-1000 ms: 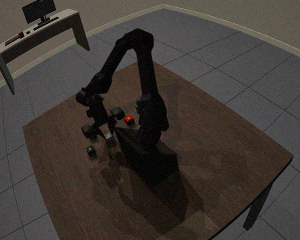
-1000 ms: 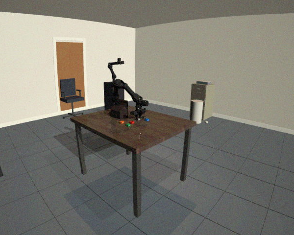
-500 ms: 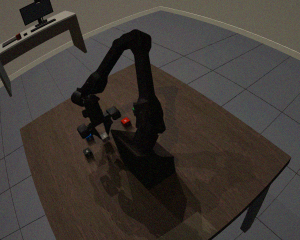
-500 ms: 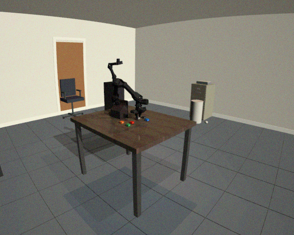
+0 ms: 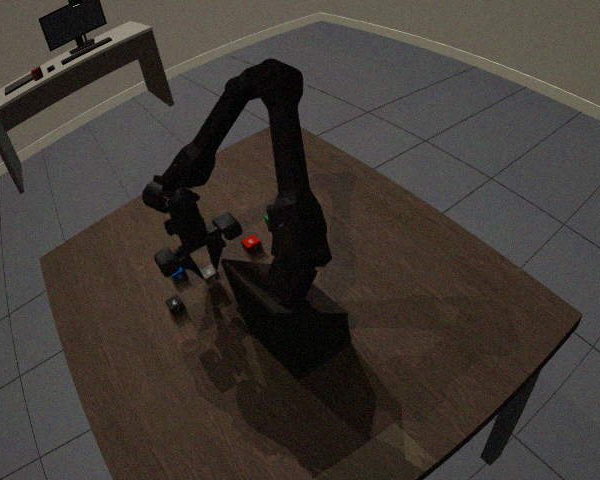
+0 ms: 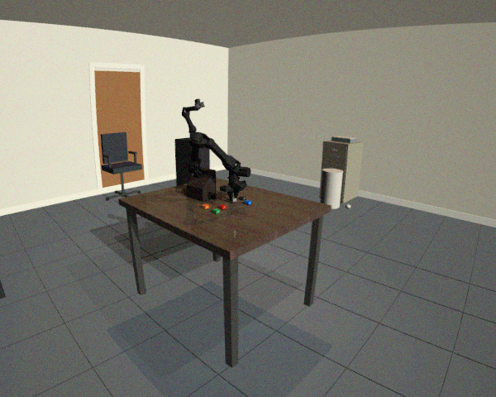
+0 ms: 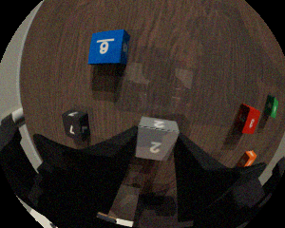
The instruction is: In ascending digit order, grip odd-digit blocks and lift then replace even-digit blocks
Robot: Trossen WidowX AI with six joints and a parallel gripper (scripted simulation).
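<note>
Right now my gripper tip is 1 cm past the grey block. The rest, counted from my gripper tip: blue block 8 cm ahead, 5 cm to the left, 1 cm below; black block 1 cm behind, 10 cm to the left, 1 cm below; red block 2 cm ahead, 12 cm to the right, 1 cm below.
</note>
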